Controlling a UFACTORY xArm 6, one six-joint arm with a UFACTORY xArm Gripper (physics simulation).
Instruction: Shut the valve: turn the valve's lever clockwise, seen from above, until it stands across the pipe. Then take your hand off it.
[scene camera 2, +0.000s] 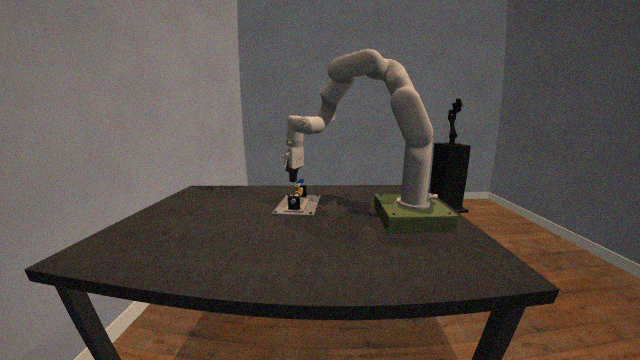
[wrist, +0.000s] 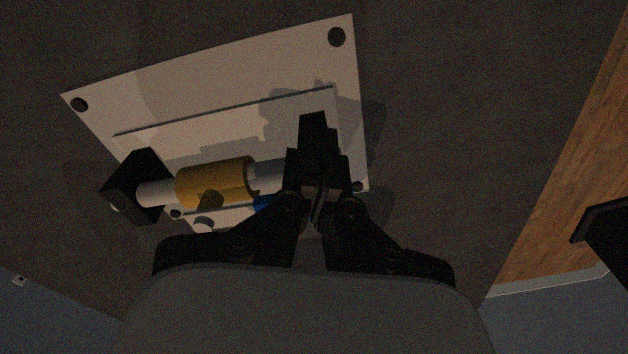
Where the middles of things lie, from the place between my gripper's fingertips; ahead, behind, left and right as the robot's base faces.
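With respect to the pale base plate (wrist: 319, 52), my hand is 2 cm past it, 9 cm to the right of it and 8 cm above it.
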